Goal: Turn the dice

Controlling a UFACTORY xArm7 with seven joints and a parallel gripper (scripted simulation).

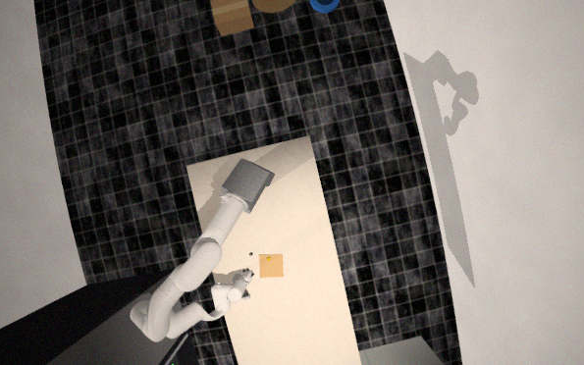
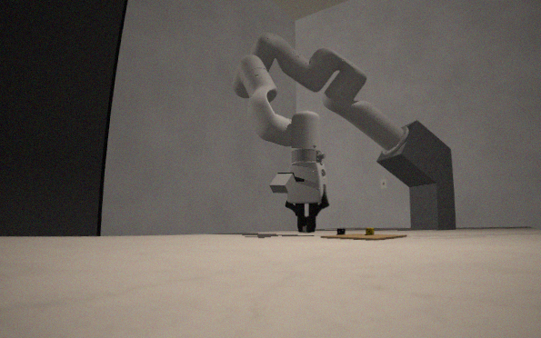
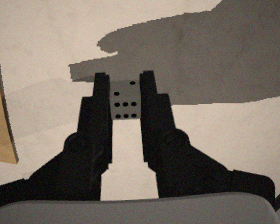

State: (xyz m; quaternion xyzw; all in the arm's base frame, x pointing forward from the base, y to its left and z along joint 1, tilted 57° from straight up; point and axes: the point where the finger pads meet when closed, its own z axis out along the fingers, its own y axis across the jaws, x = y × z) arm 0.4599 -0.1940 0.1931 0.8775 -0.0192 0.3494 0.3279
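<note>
The tan mat lies 50 mm ahead of my hand, 140 mm to the left of it and 30 mm below it. From my hand the other things lie so: pale die (10 mm below); yellow die (10 mm ahead, 150 mm to the left, 20 mm below); black die (70 mm behind, 80 mm to the left, 20 mm below).
</note>
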